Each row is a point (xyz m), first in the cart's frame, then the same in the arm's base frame.
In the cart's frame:
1: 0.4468 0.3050 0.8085
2: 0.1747 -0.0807 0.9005
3: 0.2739 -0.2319 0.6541
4: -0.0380 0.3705 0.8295
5: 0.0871 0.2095 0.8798
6: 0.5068 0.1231 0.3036
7: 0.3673 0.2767 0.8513
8: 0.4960 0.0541 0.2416
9: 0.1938 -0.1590 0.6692
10: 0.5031 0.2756 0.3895
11: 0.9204 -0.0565 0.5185
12: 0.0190 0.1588 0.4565
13: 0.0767 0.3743 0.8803
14: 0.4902 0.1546 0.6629
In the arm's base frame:
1: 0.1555 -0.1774 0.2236
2: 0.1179 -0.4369 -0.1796
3: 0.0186 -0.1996 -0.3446
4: -0.1450 -0.5640 0.2311
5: -0.0013 -0.4969 0.0934
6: -0.1594 0.1964 -0.0060
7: 0.1425 -0.2652 0.1908
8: -0.2018 0.2294 -0.0824
9: -0.0325 -0.2722 -0.2808
10: -0.1219 0.1352 0.1537
11: 0.2941 0.3794 -0.1078
12: -0.3568 -0.2764 -0.0132
13: -0.0348 -0.5087 0.2547
14: 0.0974 -0.0475 0.0640

